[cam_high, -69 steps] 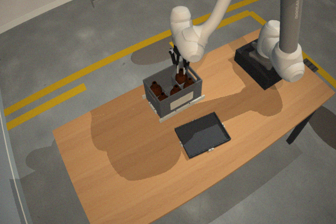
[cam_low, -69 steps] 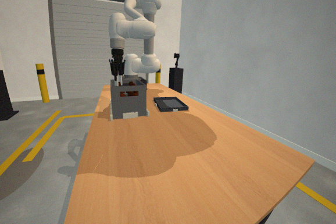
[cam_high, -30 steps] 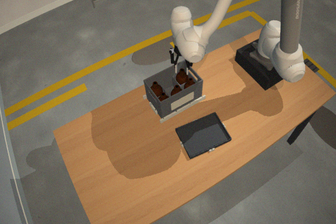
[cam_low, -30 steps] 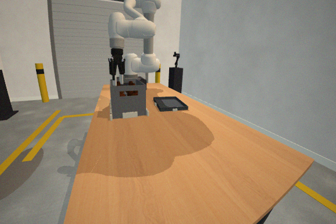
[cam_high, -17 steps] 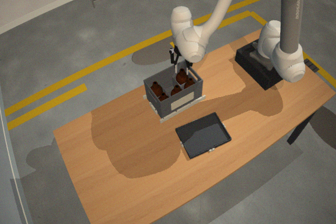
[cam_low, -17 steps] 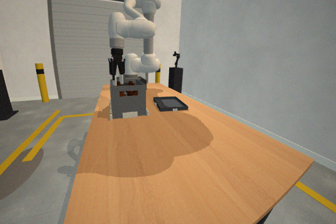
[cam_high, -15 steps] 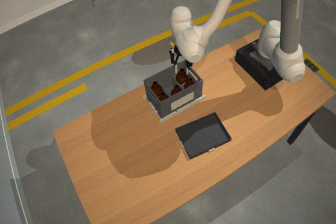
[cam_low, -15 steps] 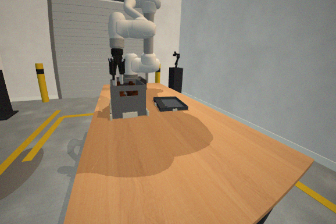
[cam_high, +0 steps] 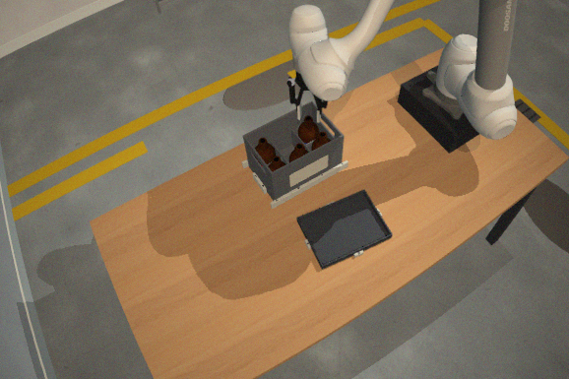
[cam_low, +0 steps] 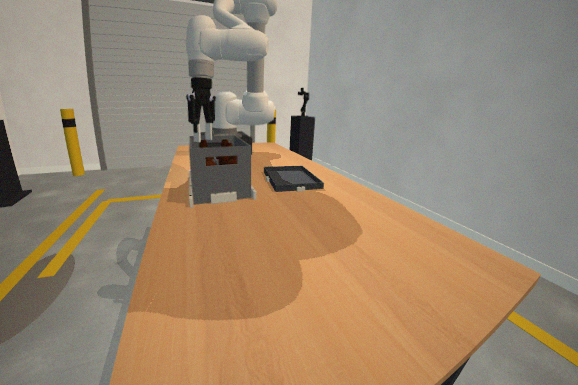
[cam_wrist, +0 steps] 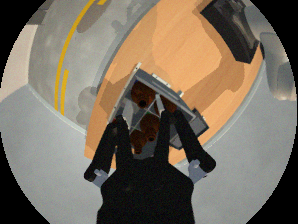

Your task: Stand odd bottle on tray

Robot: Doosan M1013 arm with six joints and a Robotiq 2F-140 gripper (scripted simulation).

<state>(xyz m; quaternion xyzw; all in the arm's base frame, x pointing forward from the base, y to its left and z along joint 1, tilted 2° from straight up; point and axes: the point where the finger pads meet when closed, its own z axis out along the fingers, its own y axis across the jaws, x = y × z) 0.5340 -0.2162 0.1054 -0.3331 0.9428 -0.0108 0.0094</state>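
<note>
Right now my hand is 110 mm above the glass bottle, 100 mm short of it and 70 mm to the right of it. Round my hand: dark tray (330 mm to the left, 180 mm below, 130 mm ahead); grey crate (110 mm below, 90 mm ahead, 30 mm to the left).
</note>
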